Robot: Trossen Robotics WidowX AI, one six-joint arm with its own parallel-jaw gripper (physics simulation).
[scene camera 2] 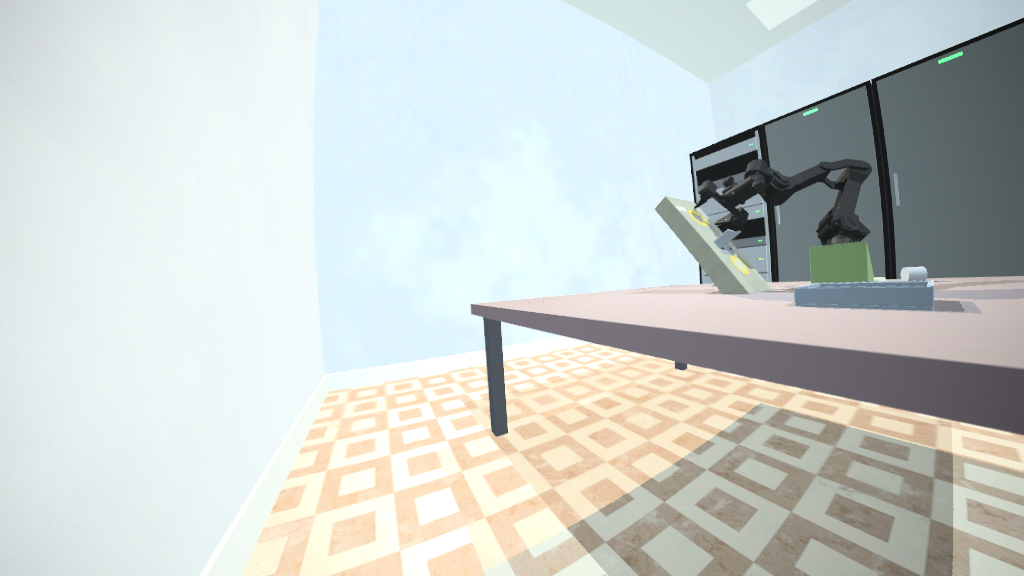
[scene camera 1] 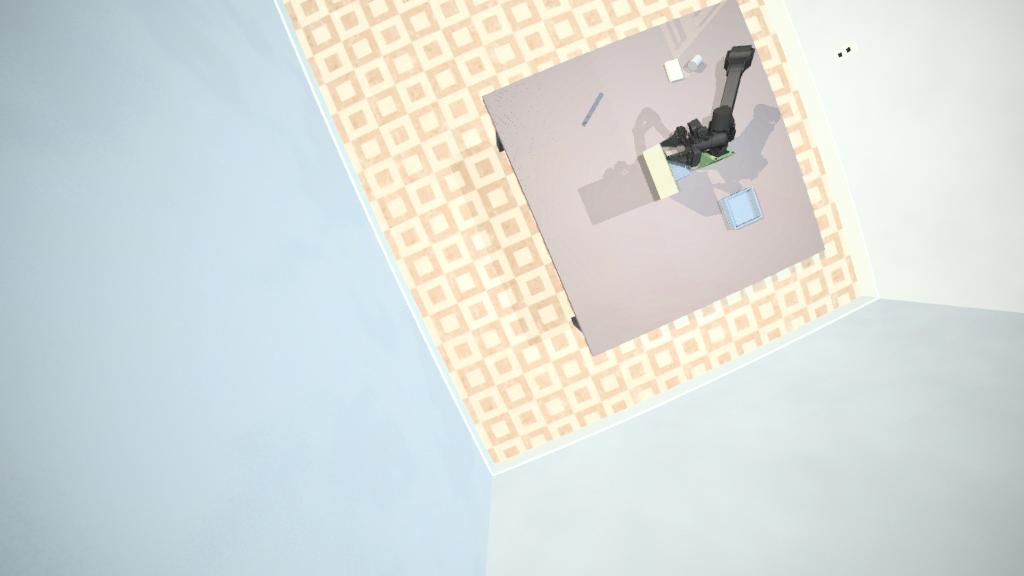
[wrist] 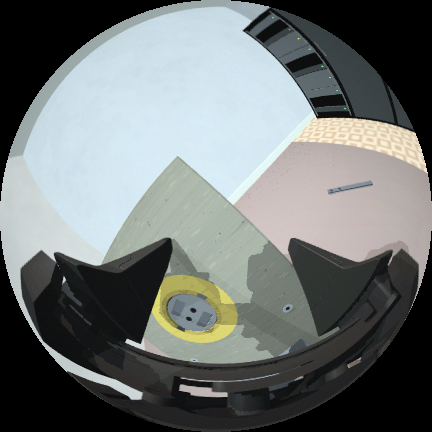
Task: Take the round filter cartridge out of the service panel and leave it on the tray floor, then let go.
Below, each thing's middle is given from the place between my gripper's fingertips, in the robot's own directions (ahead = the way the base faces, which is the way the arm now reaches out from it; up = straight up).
I see my gripper 70 mm to the right of the round filter cartridge (wrist: 193,312) and 30 mm above it. Also, from my hand: blue-grey tray (scene camera 2: 903,295) (430 mm behind, 360 mm to the left, 270 mm below).
